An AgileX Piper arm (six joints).
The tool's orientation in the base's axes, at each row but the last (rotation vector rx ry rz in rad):
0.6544 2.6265 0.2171
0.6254 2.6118 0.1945
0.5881 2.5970 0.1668
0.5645 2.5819 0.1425
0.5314 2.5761 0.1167
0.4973 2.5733 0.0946
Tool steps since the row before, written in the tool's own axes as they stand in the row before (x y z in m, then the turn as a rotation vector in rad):
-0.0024 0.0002 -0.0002 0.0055 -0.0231 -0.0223
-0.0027 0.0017 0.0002 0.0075 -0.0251 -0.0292
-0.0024 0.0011 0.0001 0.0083 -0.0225 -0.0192
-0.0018 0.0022 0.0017 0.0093 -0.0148 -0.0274
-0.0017 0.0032 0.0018 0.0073 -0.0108 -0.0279
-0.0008 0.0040 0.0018 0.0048 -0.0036 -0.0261
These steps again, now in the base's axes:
0.0019 -0.0010 0.0011 -0.0237 -0.0187 0.0123
0.0029 0.0003 0.0013 -0.0292 -0.0198 0.0172
0.0024 0.0000 0.0012 -0.0241 -0.0169 0.0086
0.0031 0.0012 -0.0003 -0.0261 -0.0095 0.0169
0.0034 0.0022 -0.0002 -0.0233 -0.0066 0.0190
0.0029 0.0034 -0.0005 -0.0181 -0.0009 0.0197

